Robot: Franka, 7 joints.
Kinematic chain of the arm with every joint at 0, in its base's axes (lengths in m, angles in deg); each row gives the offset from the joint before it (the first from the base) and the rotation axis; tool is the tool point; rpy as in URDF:
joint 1: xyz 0 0 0.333 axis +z
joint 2: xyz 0 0 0 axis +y
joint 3: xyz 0 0 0.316 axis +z
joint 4: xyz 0.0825 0 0 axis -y
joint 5: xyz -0.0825 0 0.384 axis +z
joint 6: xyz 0 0 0 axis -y
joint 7: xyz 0.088 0 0 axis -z
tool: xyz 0 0 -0.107 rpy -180 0 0
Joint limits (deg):
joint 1: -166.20..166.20
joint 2: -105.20..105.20
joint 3: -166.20..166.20
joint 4: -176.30..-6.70
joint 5: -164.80..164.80
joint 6: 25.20..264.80
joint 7: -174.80..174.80
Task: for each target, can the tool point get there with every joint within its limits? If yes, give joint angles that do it. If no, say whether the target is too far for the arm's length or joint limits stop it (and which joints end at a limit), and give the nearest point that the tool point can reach.
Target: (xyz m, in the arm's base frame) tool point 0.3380 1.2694 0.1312
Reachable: no: too far | nearest point 0.2182 0.8194 0.2027 | short by 0.471 m
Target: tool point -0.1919 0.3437 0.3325
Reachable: yes | joints -126.79 44.53 -112.98 -152.20 -123.28 158.41 -58.87
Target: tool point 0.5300 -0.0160 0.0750
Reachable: yes | joints -37.40 46.30 34.07 -127.53 11.85 172.68 -57.20
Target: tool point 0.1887 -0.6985 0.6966
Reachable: yes | joints 110.39 -63.29 109.41 -22.12 10.77 203.36 99.75
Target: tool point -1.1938 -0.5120 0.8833
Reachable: no: too far | nearest point -0.7260 -0.3114 0.6677 | short by 0.553 m
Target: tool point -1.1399 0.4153 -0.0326
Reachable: no: too far | nearest point -0.7718 0.2812 0.0855 | short by 0.409 m
